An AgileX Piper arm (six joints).
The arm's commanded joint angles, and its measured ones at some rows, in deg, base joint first. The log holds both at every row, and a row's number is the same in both.
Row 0, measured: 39.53 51.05 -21.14 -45.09 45.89 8.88
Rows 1 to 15, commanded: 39.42 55.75 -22.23 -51.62 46.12 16.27; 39.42 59.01 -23.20 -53.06 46.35 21.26; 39.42 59.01 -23.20 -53.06 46.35 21.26; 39.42 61.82 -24.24 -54.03 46.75 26.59; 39.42 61.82 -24.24 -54.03 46.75 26.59; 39.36 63.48 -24.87 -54.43 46.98 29.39; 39.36 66.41 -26.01 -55.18 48.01 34.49; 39.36 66.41 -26.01 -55.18 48.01 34.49; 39.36 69.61 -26.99 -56.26 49.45 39.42; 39.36 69.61 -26.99 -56.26 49.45 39.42; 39.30 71.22 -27.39 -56.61 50.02 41.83; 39.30 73.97 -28.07 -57.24 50.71 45.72; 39.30 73.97 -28.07 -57.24 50.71 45.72; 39.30 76.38 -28.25 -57.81 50.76 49.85; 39.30 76.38 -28.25 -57.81 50.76 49.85
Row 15, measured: 39.53 73.74 -27.39 -53.17 47.67 44.06
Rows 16 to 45, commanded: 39.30 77.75 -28.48 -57.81 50.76 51.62; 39.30 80.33 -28.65 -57.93 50.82 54.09; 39.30 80.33 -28.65 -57.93 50.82 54.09; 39.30 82.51 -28.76 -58.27 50.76 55.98; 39.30 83.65 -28.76 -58.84 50.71 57.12; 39.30 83.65 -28.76 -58.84 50.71 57.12; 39.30 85.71 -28.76 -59.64 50.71 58.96; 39.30 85.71 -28.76 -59.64 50.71 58.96; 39.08 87.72 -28.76 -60.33 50.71 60.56; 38.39 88.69 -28.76 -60.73 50.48 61.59; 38.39 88.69 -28.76 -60.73 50.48 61.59; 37.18 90.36 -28.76 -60.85 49.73 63.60; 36.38 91.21 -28.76 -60.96 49.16 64.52; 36.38 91.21 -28.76 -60.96 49.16 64.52; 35.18 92.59 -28.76 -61.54 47.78 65.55; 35.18 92.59 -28.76 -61.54 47.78 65.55; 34.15 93.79 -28.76 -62.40 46.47 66.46; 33.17 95.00 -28.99 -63.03 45.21 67.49; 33.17 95.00 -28.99 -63.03 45.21 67.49; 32.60 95.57 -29.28 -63.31 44.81 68.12; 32.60 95.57 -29.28 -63.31 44.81 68.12; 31.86 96.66 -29.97 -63.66 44.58 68.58; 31.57 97.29 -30.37 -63.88 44.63 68.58; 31.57 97.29 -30.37 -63.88 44.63 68.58; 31.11 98.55 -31.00 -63.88 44.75 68.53; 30.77 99.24 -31.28 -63.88 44.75 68.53; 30.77 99.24 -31.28 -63.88 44.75 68.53; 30.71 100.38 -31.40 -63.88 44.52 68.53; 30.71 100.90 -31.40 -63.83 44.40 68.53; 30.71 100.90 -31.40 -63.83 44.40 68.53
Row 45, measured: 31.11 100.21 -31.17 -61.71 41.08 68.47
